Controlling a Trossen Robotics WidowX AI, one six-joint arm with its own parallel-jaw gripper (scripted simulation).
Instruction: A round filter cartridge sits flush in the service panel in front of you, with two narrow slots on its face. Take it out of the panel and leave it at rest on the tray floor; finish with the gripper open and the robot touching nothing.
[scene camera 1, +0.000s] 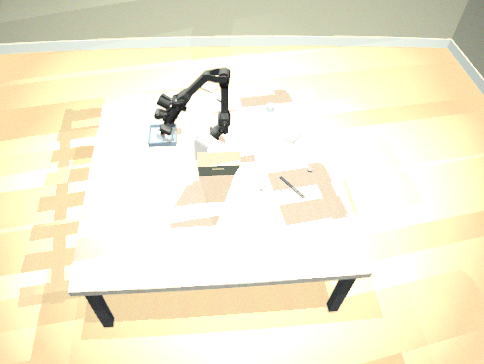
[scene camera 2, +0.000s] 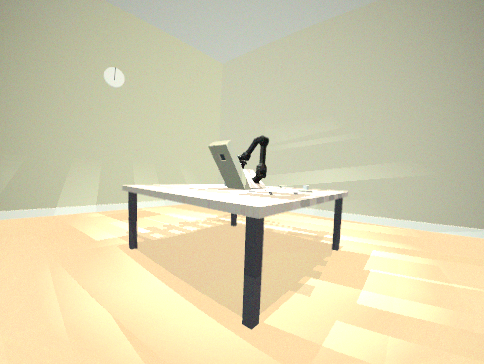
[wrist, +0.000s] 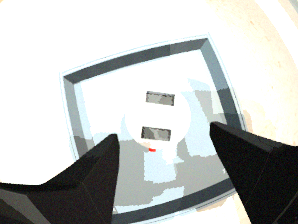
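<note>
There's a grey-rimmed tray (wrist: 94, 94), and there's a service panel (scene camera 2: 223, 152), which you'd also see in scene camera 1 (scene camera 1: 209, 163). A round white filter cartridge (wrist: 158, 117) is here too, but scene camera 2 misses it, hidden by the service panel. And there's the gripper (wrist: 165, 134).
</note>
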